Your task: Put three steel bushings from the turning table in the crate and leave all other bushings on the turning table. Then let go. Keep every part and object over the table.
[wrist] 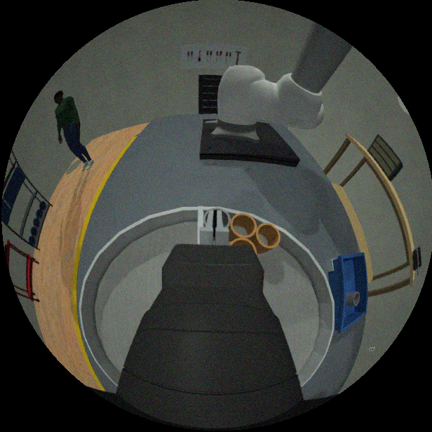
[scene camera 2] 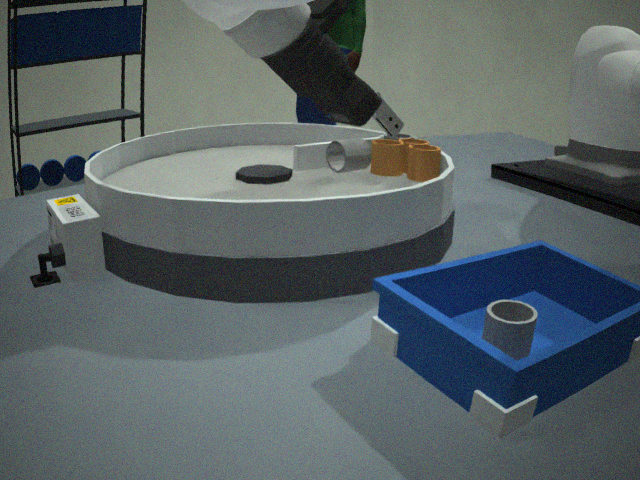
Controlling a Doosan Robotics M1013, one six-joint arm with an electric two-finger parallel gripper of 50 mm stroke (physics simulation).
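Places are measured from the arm's base along level axes (x ahead, y left, z up), in millimetres.
Pixels of known places: gripper, fingertip midpoint: (scene camera 2: 396,130); arm's base, link origin: (scene camera 2: 604,173).
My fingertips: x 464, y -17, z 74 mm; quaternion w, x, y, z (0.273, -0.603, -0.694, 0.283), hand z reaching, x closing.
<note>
Ahead of a thing's pixels: the offset from my fingertips to its middle. "*": to the spot under its first point.
My gripper (scene camera 2: 396,133) (wrist: 214,217) is shut and empty, its tips at the top of an upright steel bushing {3 mm left, 2 mm back, 26 mm down} (scene camera 2: 405,136) (wrist: 227,218) on the turning table (scene camera 2: 268,227) (wrist: 125,300). That bushing is mostly hidden behind orange bushings in the scene view and partly by the fingers in the wrist view. Another steel bushing {19 mm left, 78 mm ahead, 26 mm down} (scene camera 2: 350,156) lies on its side beside the orange ones. Three orange bushings {42 mm left, 38 mm ahead, 26 mm down} (scene camera 2: 387,158) {78 mm left, 10 mm ahead, 26 mm down} (scene camera 2: 425,163) (wrist: 243,225) (wrist: 268,235) stand close together near the rim. One steel bushing {383 mm left, 140 mm ahead, 74 mm down} (scene camera 2: 509,333) (wrist: 354,299) stands upright in the blue crate {374 mm left, 112 mm ahead, 73 mm down} (scene camera 2: 434,330) (wrist: 337,295).
A raised rim surrounds the turning table, with a low white divider {* 8 mm left, 123 mm ahead, 28 mm down} (scene camera 2: 310,157) and a dark hub {16 mm left, 184 mm ahead, 41 mm down} (scene camera 2: 263,174) inside. A white box {62 mm left, 413 mm ahead, 69 mm down} (scene camera 2: 77,237) stands left of it. White corner brackets {* 452 mm left, 200 mm ahead, 78 mm down} (scene camera 2: 504,413) hold the crate. The robot's base plate (scene camera 2: 568,191) (wrist: 245,145) is behind right.
</note>
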